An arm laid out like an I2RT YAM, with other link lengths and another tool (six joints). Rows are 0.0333 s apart.
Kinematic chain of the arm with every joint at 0, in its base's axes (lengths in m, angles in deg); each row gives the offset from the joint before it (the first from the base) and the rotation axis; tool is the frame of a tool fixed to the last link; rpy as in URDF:
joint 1: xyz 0 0 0.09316 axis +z
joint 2: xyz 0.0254 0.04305 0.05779 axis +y
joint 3: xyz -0.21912 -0.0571 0 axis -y
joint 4: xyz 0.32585 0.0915 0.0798 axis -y
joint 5: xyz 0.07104 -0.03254 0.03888 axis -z
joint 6: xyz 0.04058 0 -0.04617 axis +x
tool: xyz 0.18 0.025 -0.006 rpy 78 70.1 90
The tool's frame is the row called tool.
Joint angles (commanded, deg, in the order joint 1, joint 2, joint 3, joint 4, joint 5, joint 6), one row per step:
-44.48 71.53 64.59 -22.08 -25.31 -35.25
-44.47 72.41 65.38 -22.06 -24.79 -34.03
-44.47 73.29 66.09 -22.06 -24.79 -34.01
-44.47 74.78 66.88 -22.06 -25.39 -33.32
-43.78 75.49 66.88 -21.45 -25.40 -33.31
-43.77 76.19 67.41 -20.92 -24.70 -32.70
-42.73 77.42 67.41 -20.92 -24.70 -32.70
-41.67 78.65 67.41 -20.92 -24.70 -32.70
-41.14 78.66 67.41 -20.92 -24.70 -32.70
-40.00 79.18 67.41 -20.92 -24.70 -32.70
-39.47 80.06 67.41 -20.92 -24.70 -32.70
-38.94 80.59 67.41 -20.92 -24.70 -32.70
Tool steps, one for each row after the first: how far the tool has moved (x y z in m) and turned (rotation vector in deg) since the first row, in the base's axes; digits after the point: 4 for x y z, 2 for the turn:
0.0019 -0.0037 0.0002 0.92 -0.08 -0.98
0.0040 -0.0057 -0.0005 1.06 0.04 -0.99
0.0077 -0.0063 -0.0048 2.35 0.17 -0.78
0.0127 -0.0024 -0.0086 2.43 0.25 -0.09
0.0147 -0.0072 -0.0081 2.45 0.07 -0.95
0.0205 0.0004 -0.0188 3.29 0.99 0.07
0.0261 0.0085 -0.0295 4.11 1.93 1.11
0.0283 0.0131 -0.0296 4.10 1.96 1.64
0.0333 0.0227 -0.0342 4.43 2.39 2.77
0.0360 0.0267 -0.0419 5.00 3.07 3.28
0.0384 0.0311 -0.0466 5.33 3.50 3.80

